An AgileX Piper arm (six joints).
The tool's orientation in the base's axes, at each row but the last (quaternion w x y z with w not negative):
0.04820, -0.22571, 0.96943, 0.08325
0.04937, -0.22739, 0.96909, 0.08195
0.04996, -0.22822, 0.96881, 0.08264
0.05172, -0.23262, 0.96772, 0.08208
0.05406, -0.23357, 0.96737, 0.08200
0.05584, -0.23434, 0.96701, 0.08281
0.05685, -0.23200, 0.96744, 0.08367
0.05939, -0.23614, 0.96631, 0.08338
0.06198, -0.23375, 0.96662, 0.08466
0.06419, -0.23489, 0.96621, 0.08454
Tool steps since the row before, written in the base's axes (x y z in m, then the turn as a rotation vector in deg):
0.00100, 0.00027, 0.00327, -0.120, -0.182, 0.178
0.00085, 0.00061, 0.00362, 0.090, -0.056, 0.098
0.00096, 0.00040, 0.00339, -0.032, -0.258, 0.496
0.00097, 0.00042, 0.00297, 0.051, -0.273, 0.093
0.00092, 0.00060, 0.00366, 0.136, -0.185, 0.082
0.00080, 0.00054, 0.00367, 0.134, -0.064, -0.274
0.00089, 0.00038, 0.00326, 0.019, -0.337, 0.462
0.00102, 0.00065, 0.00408, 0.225, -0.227, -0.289
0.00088, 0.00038, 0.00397, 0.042, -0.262, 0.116
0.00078, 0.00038, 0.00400, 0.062, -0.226, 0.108
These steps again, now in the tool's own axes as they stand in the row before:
-0.00144, 0.00025, -0.00310, 0.162, -0.083, -0.215
-0.00150, 0.00065, -0.00339, -0.069, -0.076, -0.101
-0.00148, 0.00039, -0.00320, 0.074, -0.145, -0.536
-0.00146, 0.00032, -0.00278, 0.063, -0.251, -0.138
-0.00160, 0.00059, -0.00342, -0.050, -0.214, -0.105
-0.00149, 0.00060, -0.00344, -0.050, -0.155, 0.266
-0.00144, 0.00037, -0.00306, 0.062, -0.242, -0.515
-0.00182, 0.00064, -0.00379, -0.052, -0.342, 0.257
-0.00158, 0.00046, -0.00374, 0.060, -0.233, -0.161
-0.00151, 0.00050, -0.00377, 0.028, -0.212, -0.144

